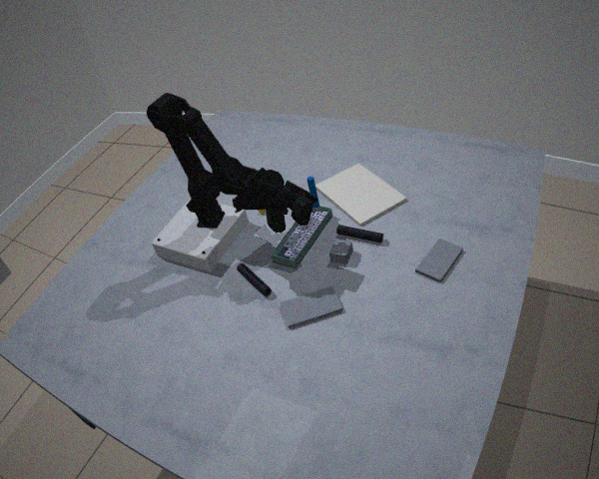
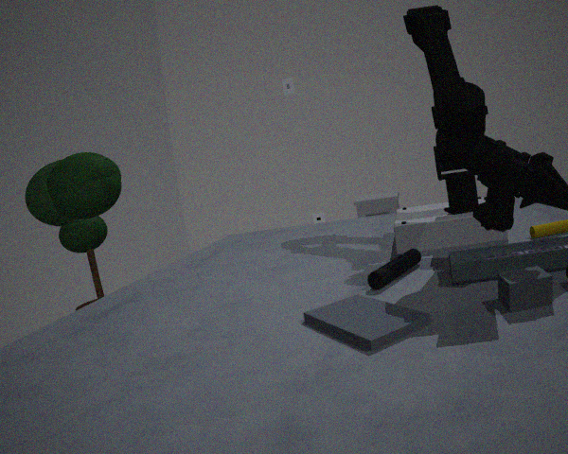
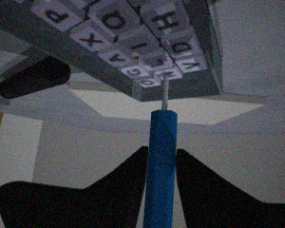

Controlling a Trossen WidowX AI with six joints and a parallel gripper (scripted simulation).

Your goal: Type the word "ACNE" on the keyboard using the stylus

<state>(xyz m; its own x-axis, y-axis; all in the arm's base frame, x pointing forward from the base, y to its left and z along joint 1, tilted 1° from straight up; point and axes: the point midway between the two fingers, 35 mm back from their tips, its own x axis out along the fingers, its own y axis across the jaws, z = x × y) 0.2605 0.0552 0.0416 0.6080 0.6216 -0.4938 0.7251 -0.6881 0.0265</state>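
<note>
Right now my gripper tip is 140 mm to the left of the grey block, 90 mm short of it and 60 mm above it. From my gripper tip the other things lie so: stylus (10 mm below); stylus tip (50 mm below); white slab (110 mm to the left, 90 mm ahead, 70 mm below).
</note>
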